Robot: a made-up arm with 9 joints. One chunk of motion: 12 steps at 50 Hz.
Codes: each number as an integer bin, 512 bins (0 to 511) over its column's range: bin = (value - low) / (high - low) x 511, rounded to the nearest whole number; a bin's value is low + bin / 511 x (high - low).
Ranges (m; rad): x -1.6..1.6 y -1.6..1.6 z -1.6..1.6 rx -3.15..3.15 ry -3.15..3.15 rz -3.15..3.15
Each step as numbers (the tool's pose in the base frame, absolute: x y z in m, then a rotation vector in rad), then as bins.
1 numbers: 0.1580 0.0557 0.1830 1.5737 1.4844 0.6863
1 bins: 281 264 285 383 376 311
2 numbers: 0.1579 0.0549 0.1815 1.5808 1.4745 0.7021
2 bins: 281 264 284 384 375 312
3 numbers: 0.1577 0.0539 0.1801 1.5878 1.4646 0.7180
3 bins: 281 264 284 384 374 314
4 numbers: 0.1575 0.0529 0.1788 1.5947 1.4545 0.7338
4 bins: 281 264 284 385 373 315
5 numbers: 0.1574 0.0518 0.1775 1.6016 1.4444 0.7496
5 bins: 281 264 284 385 373 316
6 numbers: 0.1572 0.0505 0.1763 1.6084 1.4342 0.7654
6 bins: 281 264 284 386 372 318
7 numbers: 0.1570 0.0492 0.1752 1.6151 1.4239 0.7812
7 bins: 281 263 283 387 371 319
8 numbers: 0.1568 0.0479 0.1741 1.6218 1.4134 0.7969
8 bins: 281 263 283 387 370 320
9 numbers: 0.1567 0.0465 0.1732 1.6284 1.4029 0.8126
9 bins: 281 263 283 388 369 321
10 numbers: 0.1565 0.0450 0.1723 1.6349 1.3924 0.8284
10 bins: 280 263 283 388 368 323
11 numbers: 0.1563 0.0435 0.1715 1.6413 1.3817 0.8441
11 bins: 280 262 283 389 368 324
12 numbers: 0.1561 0.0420 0.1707 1.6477 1.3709 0.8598
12 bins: 280 262 283 389 367 325
